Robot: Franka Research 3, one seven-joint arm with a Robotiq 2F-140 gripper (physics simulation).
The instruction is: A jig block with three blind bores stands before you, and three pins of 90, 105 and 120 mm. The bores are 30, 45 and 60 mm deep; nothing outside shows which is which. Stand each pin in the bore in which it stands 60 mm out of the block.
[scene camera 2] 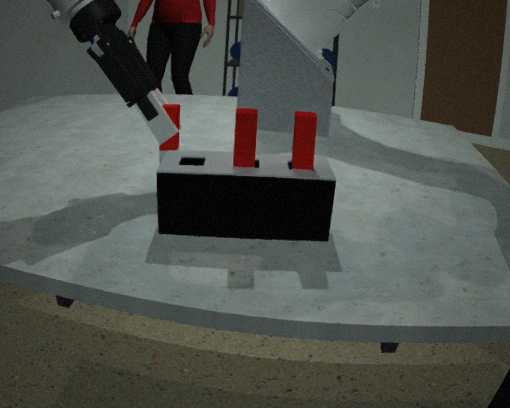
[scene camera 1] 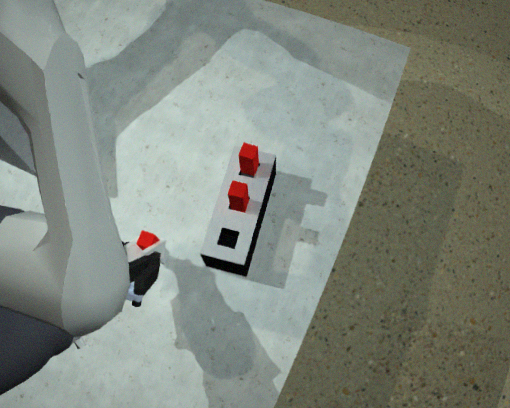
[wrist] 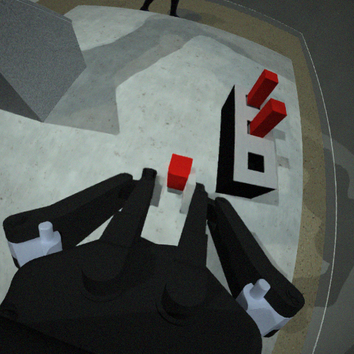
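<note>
The jig block (scene camera 1: pixel 215 247) (scene camera 2: pixel 245 207) (wrist: pixel 226 150) stands on the table. One red pin (scene camera 1: pixel 248 160) (scene camera 2: pixel 304 140) (wrist: pixel 263 87) stands in the end bore farthest from the gripper. Another red pin (scene camera 1: pixel 238 196) (scene camera 2: pixel 245 137) (wrist: pixel 268 119) stands in the middle bore; both show similar heights above the block. The bore nearest the gripper (scene camera 1: pixel 146 246) (scene camera 2: pixel 168 131) (wrist: pixel 177 180) is empty. The gripper is tilted and shut on a third red pin (scene camera 1: pixel 148 239) (scene camera 2: pixel 173 114) (wrist: pixel 180 171), which looks about upright beside the block. Its lower end is partly hidden behind the block in scene camera 2.
The table (scene camera 1: pixel 320 115) (scene camera 2: pixel 425 240) (wrist: pixel 150 110) ends beyond the block's long side. The grey robot pedestal (scene camera 2: pixel 285 80) (wrist: pixel 40 55) stands behind the block as seen from scene camera 2. A person (scene camera 2: pixel 177 45) stands past the table.
</note>
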